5 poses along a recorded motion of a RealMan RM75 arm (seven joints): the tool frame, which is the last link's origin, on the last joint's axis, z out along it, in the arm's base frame.
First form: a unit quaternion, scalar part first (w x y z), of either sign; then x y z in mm.
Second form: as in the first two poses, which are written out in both.
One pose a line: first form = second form
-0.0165 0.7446 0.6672 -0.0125 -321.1 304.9 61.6 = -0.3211 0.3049 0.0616 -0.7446 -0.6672 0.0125 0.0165
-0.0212 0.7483 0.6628 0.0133 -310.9 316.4 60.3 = -0.3109 0.3164 0.0603 -0.7483 -0.6628 -0.0133 0.0212
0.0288 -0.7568 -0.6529 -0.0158 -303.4 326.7 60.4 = -0.3034 0.3267 0.0604 -0.7568 -0.6529 -0.0158 0.0288
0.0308 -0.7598 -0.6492 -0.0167 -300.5 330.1 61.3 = -0.3005 0.3301 0.0613 -0.7598 -0.6492 -0.0167 0.0308
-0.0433 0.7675 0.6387 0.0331 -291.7 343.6 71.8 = -0.2917 0.3436 0.0718 -0.7675 -0.6387 -0.0331 0.0433
